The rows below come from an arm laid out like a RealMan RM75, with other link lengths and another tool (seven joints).
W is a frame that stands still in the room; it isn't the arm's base.
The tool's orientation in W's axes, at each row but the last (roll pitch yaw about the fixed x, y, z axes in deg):
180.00 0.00 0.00
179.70 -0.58 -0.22
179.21 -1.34 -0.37
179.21 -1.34 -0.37
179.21 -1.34 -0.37
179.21 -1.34 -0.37
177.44 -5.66 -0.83
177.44 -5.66 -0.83
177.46 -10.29 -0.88
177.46 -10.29 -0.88
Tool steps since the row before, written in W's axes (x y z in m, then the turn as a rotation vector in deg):
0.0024 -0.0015 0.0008 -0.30 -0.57 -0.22
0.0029 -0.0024 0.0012 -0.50 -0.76 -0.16
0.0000 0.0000 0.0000 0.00 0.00 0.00
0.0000 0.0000 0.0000 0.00 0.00 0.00
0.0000 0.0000 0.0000 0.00 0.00 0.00
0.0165 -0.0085 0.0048 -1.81 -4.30 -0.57
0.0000 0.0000 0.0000 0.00 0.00 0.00
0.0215 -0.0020 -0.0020 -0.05 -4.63 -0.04
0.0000 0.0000 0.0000 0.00 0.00 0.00
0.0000 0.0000 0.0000 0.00 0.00 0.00
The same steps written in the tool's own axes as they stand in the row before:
0.0024 0.0015 -0.0008 -0.30 0.57 0.22
0.0029 0.0024 -0.0012 -0.50 0.76 0.16
0.0000 0.0000 0.0000 0.00 0.00 0.00
0.0000 0.0000 0.0000 0.00 0.00 0.00
0.0000 0.0000 0.0000 0.00 0.00 0.00
0.0167 0.0085 -0.0043 -1.80 4.30 0.59
0.0000 0.0000 0.0000 0.00 0.00 0.00
0.0212 0.0015 0.0042 0.01 4.62 0.25
0.0000 0.0000 0.0000 0.00 0.00 0.00
0.0000 0.0000 0.0000 0.00 0.00 0.00

